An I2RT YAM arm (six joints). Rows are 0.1 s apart.
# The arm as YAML. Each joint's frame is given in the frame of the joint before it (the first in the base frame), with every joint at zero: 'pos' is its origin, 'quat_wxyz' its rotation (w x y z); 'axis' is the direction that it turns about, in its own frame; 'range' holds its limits. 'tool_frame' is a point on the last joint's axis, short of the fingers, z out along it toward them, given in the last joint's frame.
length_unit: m
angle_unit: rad
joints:
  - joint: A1
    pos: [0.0, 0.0, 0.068]
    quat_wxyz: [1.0, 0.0, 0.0, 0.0]
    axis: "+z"
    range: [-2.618, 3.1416]
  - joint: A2
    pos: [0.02, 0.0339, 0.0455]
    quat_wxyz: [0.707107, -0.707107, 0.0, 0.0]
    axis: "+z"
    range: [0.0, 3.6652]
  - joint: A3
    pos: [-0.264, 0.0, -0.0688]
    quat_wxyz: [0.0, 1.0, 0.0, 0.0]
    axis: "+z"
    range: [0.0, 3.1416]
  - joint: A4
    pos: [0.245, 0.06, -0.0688]
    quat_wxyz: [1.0, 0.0, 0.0, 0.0]
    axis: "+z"
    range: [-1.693, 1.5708]
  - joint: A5
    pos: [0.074, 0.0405, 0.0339]
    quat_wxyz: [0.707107, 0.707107, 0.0, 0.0]
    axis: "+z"
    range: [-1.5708, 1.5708]
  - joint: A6
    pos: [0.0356, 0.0, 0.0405]
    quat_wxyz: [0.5, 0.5, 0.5, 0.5]
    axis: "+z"
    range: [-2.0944, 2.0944]
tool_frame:
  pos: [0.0, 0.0, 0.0]
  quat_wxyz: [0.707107, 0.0, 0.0, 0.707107]
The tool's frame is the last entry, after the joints.
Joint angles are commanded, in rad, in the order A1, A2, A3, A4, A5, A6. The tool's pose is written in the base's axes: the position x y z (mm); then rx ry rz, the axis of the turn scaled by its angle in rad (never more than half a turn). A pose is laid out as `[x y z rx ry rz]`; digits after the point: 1 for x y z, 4 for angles.
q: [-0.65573, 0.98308, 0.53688, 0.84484, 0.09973, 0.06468]
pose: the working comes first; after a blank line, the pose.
Where each joint sits with the arm in this pose, in the base's axes (m; each line is computed from the numbers above, not from the rounded line before):
A1: 0.0000 0.0000 0.0680
A2: 0.0365 0.0147 0.1135
A3: -0.1214 0.0494 0.3332
A4: 0.1162 -0.0466 0.2816
A5: 0.1371 -0.1055 0.3476
A6: 0.1733 -0.1378 0.3241
the tool: 0.1733 -0.1378 0.3241

[173.3 -137.8 324.1 0.5032 1.0823 -0.5789]
